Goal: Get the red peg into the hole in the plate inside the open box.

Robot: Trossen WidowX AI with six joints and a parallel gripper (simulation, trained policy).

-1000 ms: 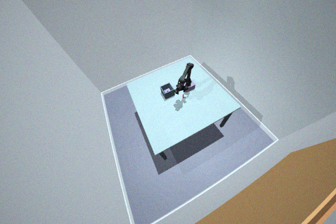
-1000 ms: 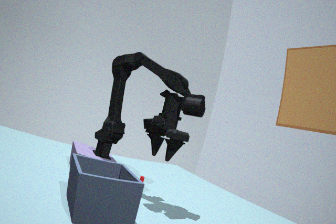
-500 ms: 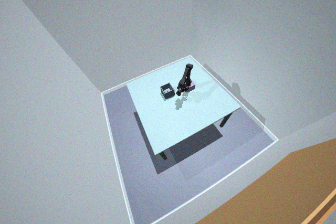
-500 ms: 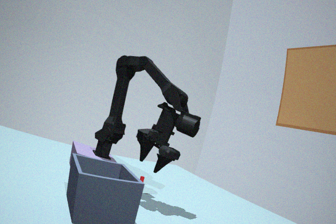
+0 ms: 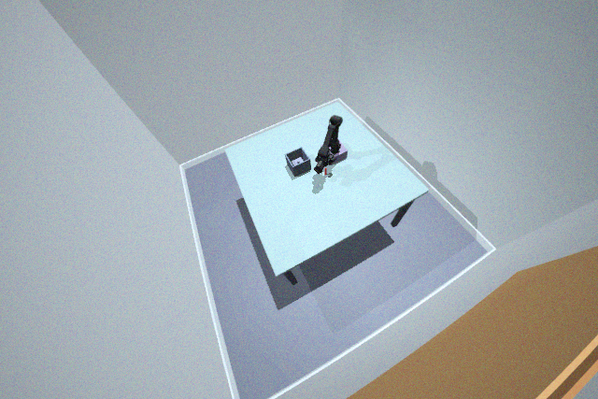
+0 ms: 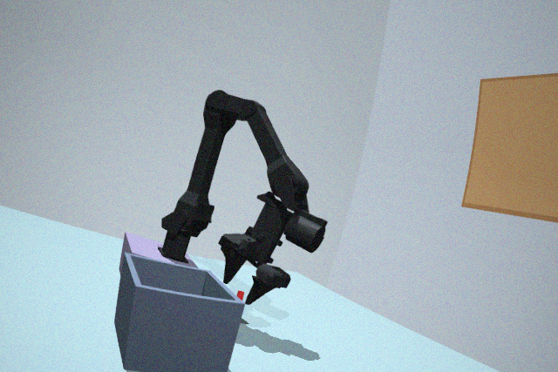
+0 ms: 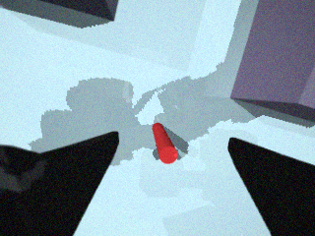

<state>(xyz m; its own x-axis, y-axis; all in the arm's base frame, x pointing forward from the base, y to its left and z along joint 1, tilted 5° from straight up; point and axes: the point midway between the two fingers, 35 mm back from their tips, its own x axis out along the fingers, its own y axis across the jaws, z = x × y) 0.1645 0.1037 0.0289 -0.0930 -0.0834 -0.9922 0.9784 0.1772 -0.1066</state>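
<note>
My gripper tip is now 30 mm above the red peg and 10 mm to the right of it. Round my gripper tip: pale plate 180 mm to the right, 150 mm ahead, 30 mm below.
</note>
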